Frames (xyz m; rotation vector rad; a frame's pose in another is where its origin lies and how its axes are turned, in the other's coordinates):
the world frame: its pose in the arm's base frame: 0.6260 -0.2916 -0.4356 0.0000 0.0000 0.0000
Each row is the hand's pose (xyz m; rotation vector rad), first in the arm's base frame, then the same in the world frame.
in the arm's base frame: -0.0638 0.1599 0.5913 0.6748 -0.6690 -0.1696
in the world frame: -0.6898 0.4515 1.0269 0.6748 -0.6690 -0.1696
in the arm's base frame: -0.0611 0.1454 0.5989 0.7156 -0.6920 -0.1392
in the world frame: -0.6871 0.4370 1.0345 0.7156 -0.6920 -0.1392
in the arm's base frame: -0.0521 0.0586 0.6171 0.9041 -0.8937 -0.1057
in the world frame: -0.6781 0.3502 1.0527 0.9041 -0.8937 -0.1057
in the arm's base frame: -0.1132 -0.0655 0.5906 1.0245 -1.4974 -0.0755
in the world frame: -0.7392 0.2261 1.0262 1.0245 -1.4974 -0.0755
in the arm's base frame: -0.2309 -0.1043 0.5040 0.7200 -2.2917 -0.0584
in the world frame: -0.8569 0.1873 0.9396 0.7200 -2.2917 -0.0584
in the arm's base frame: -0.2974 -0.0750 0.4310 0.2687 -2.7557 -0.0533
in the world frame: -0.9234 0.2166 0.8666 0.2687 -2.7557 -0.0533
